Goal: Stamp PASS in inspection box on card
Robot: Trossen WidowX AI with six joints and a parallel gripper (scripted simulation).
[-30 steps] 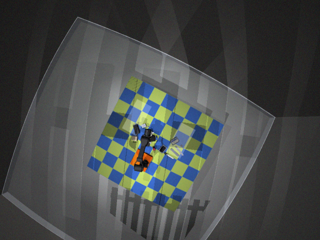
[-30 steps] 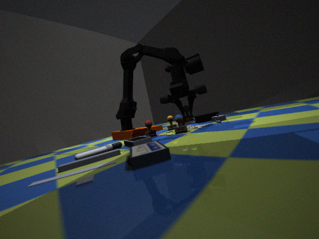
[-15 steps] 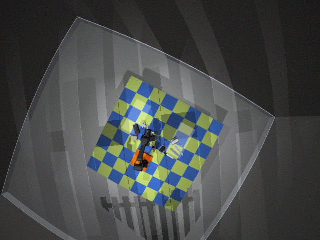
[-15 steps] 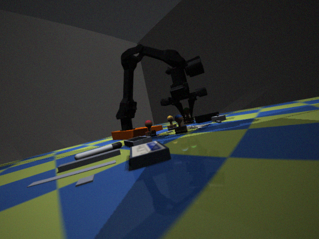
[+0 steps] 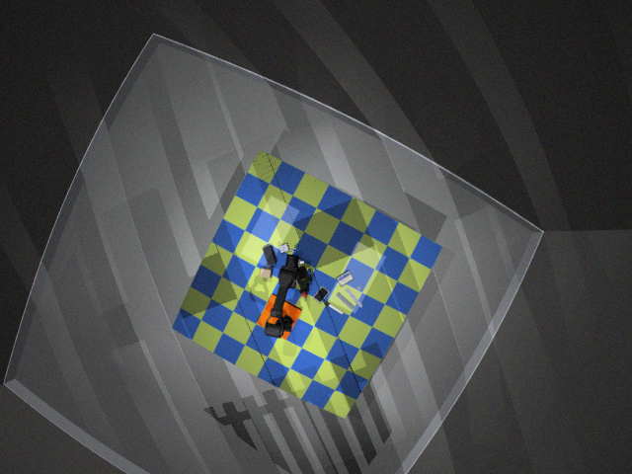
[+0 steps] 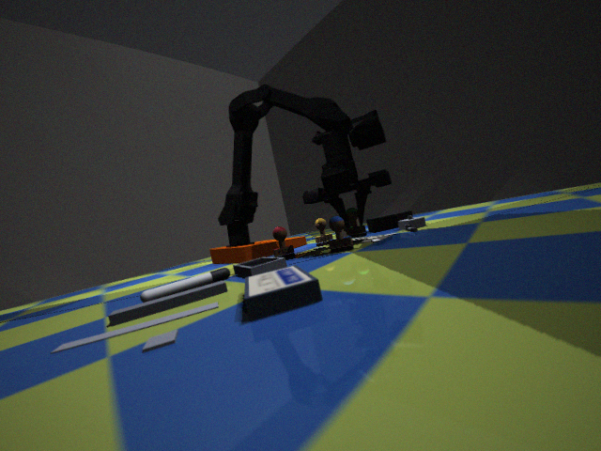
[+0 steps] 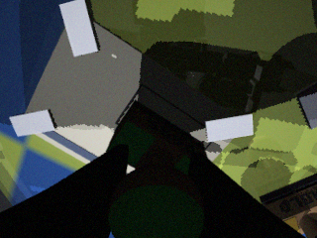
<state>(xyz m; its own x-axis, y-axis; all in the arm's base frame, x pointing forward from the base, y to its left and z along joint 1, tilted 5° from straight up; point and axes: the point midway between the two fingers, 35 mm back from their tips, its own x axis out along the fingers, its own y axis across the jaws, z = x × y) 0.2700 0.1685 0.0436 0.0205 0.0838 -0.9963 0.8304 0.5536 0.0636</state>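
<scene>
The white card is 1 cm ahead of my gripper tip, 1 cm to the left of it and 3 cm below it. The rest, counted from my gripper tip: blue-knobbed stamp 4 cm ahead, 9 cm to the right, 1 cm below; green-knobbed stamp right at my gripper tip; yellow-knobbed stamp 9 cm behind, 2 cm to the right, 1 cm below.
</scene>
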